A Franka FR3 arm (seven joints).
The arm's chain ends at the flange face. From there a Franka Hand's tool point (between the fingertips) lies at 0.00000 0.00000 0.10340 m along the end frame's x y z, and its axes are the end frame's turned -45 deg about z.
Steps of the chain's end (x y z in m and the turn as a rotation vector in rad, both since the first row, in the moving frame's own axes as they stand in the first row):
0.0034 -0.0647 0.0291 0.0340 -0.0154 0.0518
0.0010 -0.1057 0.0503 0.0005 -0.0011 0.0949
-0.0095 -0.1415 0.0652 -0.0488 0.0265 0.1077
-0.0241 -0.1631 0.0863 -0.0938 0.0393 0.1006
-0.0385 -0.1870 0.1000 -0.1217 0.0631 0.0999
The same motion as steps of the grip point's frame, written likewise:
0.0496 -0.0469 0.0290 0.0349 0.0132 0.0518
0.0754 -0.0742 0.0503 0.0011 -0.0004 0.0949
0.0914 -0.1014 0.0650 -0.0532 -0.0158 0.1077
0.0938 -0.1229 0.0858 -0.0941 -0.0385 0.1006
0.1001 -0.1462 0.0990 -0.1307 -0.0414 0.0999

